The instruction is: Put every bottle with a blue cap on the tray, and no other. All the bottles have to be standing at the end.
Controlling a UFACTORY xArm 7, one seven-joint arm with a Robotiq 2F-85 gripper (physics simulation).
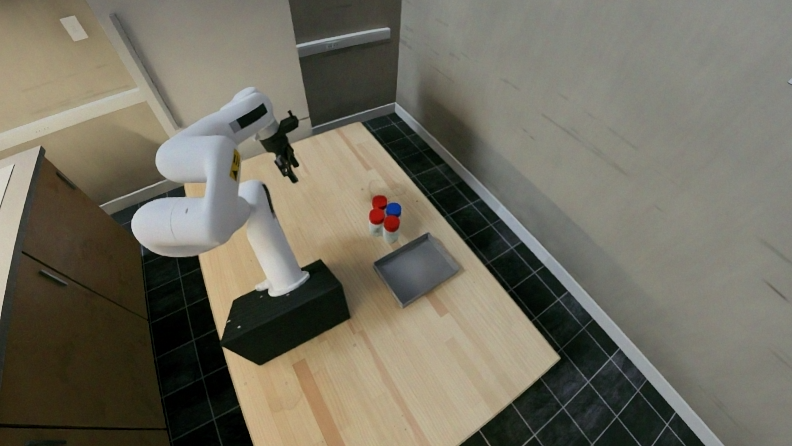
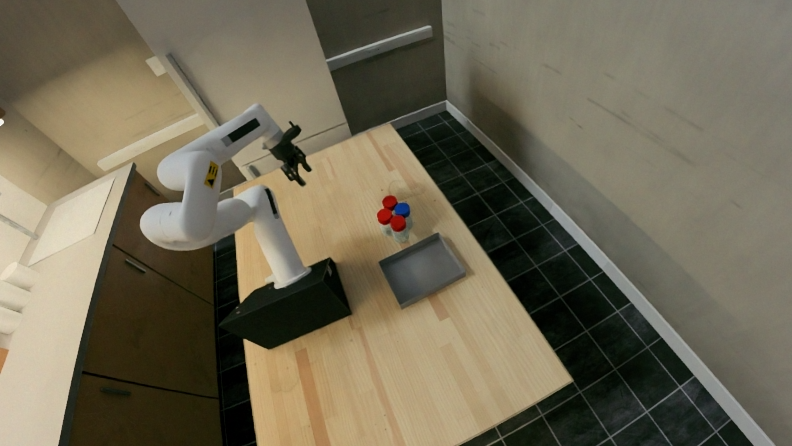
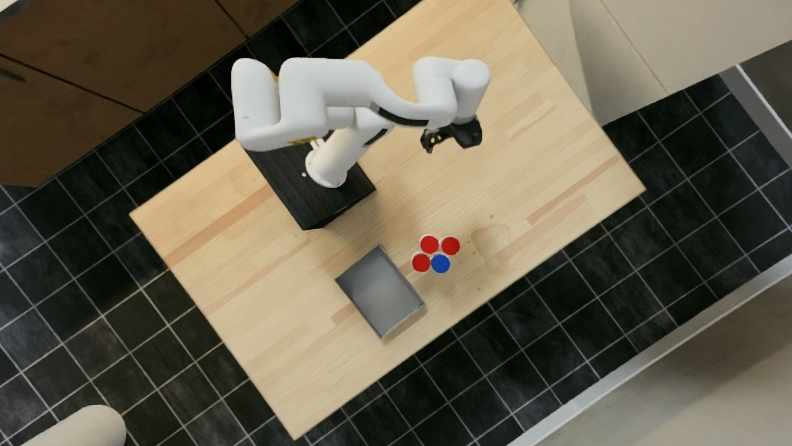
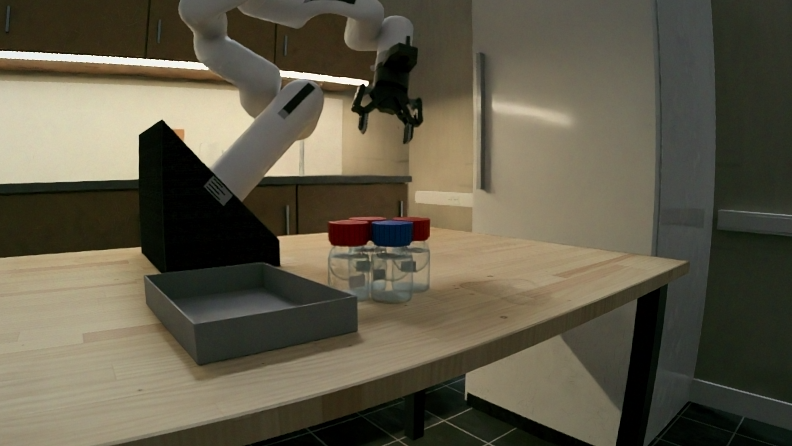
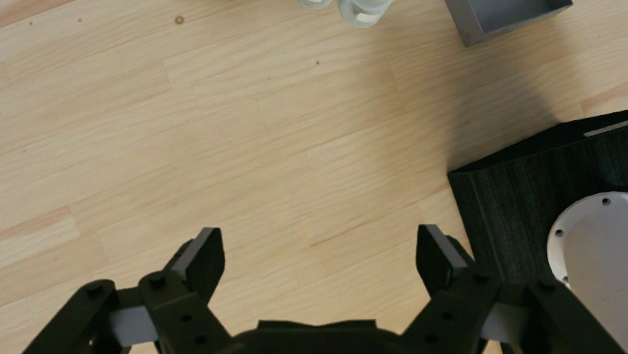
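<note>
One blue-capped bottle stands upright in a tight cluster with several red-capped bottles. These include a red-capped bottle on the tray side, another red-capped bottle and a third red-capped bottle. The grey tray is empty beside them. My gripper is open and empty, high above the table, away from the bottles.
The wooden table carries the black arm base. The tray has raised walls. A fridge stands beyond the table's far end.
</note>
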